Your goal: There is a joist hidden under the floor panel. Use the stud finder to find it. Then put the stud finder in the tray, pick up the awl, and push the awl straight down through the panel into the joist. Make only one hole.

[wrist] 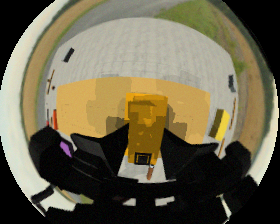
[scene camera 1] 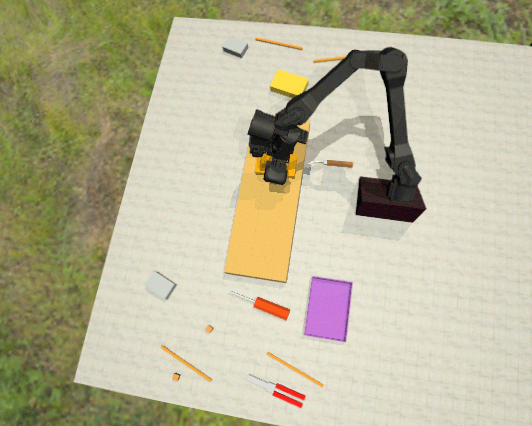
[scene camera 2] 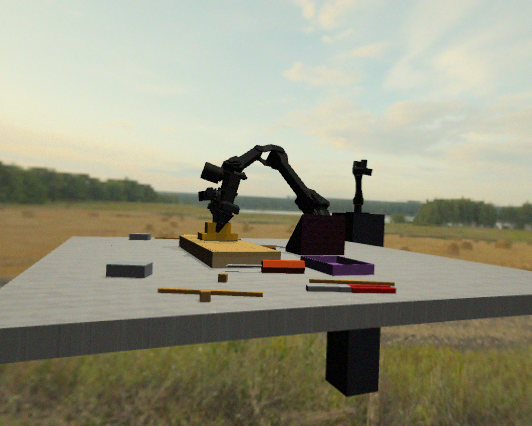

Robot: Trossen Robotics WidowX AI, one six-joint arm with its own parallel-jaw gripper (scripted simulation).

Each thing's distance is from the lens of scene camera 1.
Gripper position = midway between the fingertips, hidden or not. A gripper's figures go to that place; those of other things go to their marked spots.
my gripper (scene camera 1: 273,162): 1.21 m
yellow block (scene camera 1: 284,83): 1.39 m
purple tray (scene camera 1: 329,305): 1.17 m
The marked spots on the purple tray and the yellow block are 0.73 m apart.
